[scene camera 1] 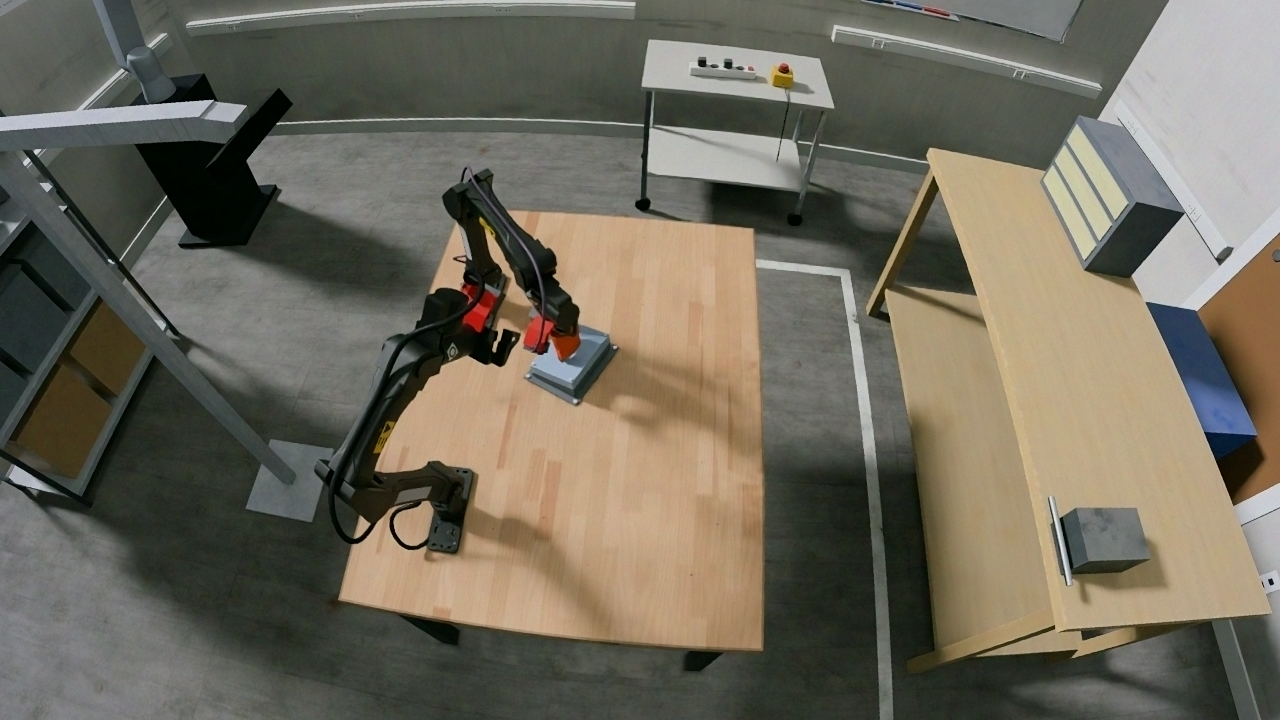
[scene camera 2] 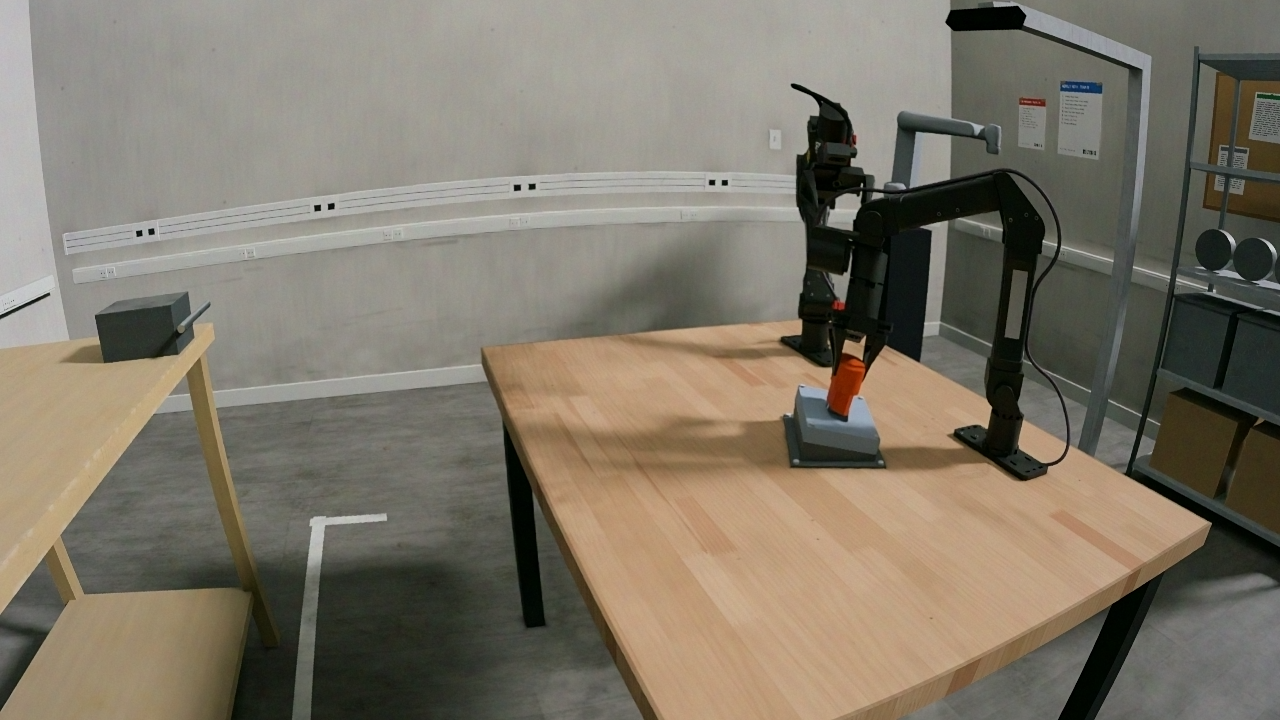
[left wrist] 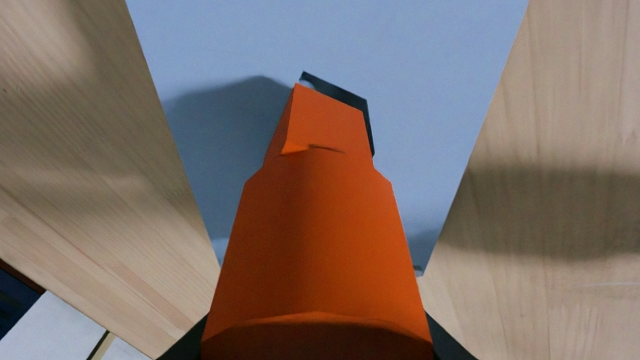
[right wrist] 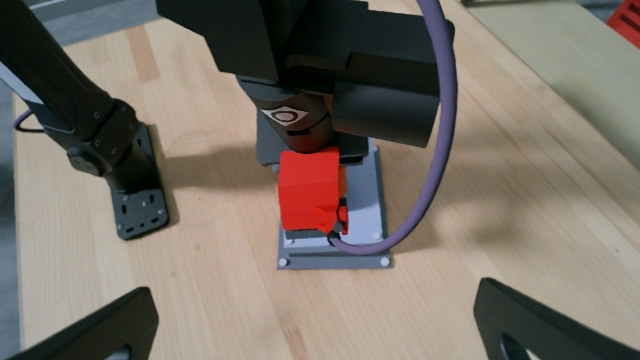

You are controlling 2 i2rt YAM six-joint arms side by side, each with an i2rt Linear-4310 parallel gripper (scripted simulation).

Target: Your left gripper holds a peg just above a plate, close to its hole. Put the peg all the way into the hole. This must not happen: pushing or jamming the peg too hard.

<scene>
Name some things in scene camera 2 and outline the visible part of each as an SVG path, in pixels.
My left gripper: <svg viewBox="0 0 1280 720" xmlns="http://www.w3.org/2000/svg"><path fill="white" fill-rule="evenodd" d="M849 278L845 303L835 301L832 309L827 308L826 317L841 320L840 324L828 322L827 334L832 354L832 375L836 376L847 330L860 334L864 333L869 336L865 338L862 358L866 368L863 382L871 365L887 344L888 336L876 333L877 329L892 332L894 324L877 319L883 285L872 283L870 288L865 286L865 280Z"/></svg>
An orange peg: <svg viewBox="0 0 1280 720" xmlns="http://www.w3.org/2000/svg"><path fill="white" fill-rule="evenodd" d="M842 352L836 376L831 374L831 384L826 400L833 411L846 416L848 415L853 396L859 393L866 368L860 358Z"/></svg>
</scene>
